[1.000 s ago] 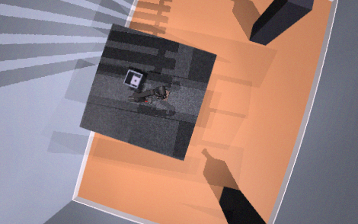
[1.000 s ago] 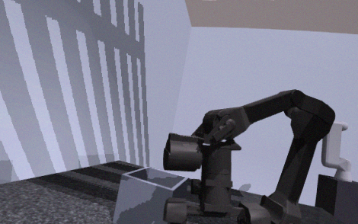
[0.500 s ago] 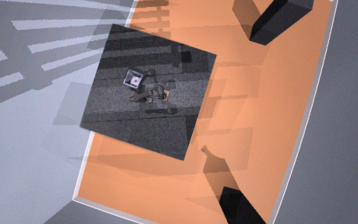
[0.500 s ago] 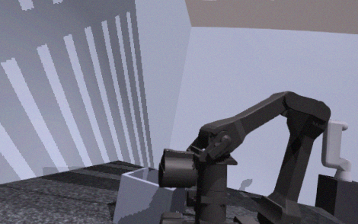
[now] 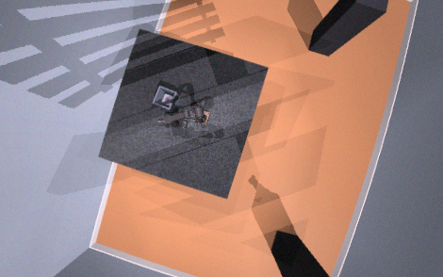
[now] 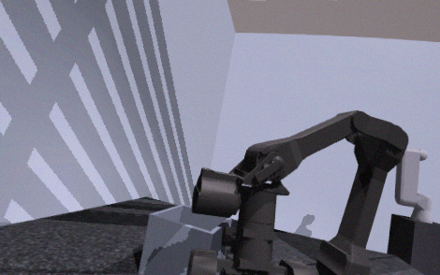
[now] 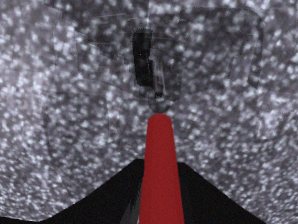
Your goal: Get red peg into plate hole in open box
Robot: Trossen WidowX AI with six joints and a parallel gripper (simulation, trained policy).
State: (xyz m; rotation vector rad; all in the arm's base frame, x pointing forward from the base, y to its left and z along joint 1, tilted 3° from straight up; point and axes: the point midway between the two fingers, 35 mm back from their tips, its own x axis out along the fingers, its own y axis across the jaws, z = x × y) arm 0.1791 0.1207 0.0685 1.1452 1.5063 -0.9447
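The pale plate lies 160 mm ahead of my gripper tip, 200 mm to the right of it and 10 mm below it. Round my gripper tip: red peg: 10 mm to the right, 10 mm above.
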